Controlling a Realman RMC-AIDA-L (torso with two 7-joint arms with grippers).
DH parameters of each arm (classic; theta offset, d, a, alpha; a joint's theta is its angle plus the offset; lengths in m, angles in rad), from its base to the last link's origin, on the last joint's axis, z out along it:
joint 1: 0 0.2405 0 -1.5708
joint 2: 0 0 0 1.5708
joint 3: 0 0.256 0 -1.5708
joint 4: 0 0 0 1.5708
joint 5: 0 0.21 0 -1.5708
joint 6: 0 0 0 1.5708
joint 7: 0 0.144 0 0
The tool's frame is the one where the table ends.
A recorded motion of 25 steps. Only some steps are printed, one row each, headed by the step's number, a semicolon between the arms.
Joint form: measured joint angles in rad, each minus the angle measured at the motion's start. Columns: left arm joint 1, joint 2, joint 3, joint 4, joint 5, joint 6, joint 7; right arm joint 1, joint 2, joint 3, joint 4, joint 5, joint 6, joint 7.
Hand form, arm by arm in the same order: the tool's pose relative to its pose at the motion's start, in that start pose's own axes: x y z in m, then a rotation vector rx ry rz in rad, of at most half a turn. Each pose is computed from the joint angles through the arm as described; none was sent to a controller.
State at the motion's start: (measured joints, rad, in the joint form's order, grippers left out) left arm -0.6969 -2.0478 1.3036 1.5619 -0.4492 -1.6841 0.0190; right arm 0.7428 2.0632 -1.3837 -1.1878 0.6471 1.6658 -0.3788
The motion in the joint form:
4: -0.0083 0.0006 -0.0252 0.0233 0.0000 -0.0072 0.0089; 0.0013 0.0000 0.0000 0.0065 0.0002 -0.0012 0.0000
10: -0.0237 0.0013 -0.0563 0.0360 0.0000 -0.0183 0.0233; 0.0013 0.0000 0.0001 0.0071 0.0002 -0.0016 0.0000
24: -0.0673 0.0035 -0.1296 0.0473 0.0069 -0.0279 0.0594; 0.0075 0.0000 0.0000 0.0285 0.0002 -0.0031 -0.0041
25: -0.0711 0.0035 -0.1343 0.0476 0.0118 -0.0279 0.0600; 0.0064 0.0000 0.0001 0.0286 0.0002 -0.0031 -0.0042
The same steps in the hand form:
4: 0.0051 -0.0007 -0.0078 -0.0014 0.0297 0.0031; 0.0003 -0.0003 0.0009 -0.0017 0.0031 0.0027
10: 0.0106 -0.0017 -0.0151 -0.0048 0.0525 0.0075; 0.0003 -0.0004 0.0010 -0.0018 0.0031 0.0031
24: 0.0252 -0.0049 -0.0299 -0.0080 0.1100 0.0166; 0.0010 -0.0011 0.0037 -0.0071 0.0152 0.0061
25: 0.0264 -0.0055 -0.0309 -0.0043 0.1142 0.0152; 0.0014 -0.0013 0.0038 -0.0074 0.0155 0.0072

